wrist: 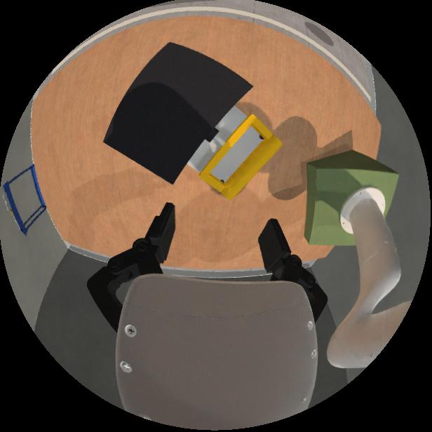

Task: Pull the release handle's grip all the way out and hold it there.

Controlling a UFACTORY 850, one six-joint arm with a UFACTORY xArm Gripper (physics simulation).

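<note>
The release handle's yellow grip point(256, 169) is a rectangular frame that stands out at the lower right side of a black box-shaped housing point(170, 110), turned diagonally in the view. A grey-white base plate point(200, 156) shows between the housing and the grip and through the grip's opening. My gripper point(221, 222) is wide open, its two black fingers below the grip in the view, apart from it and with nothing between them. How far the grip stands out of its full travel I cannot tell.
A green block point(327, 200) bearing the arm's pale round base point(347, 217) stands at the right on the wooden table point(70, 150). A blue frame point(16, 212) is on the floor beyond the table's left edge. Arm shadows fall across the wood.
</note>
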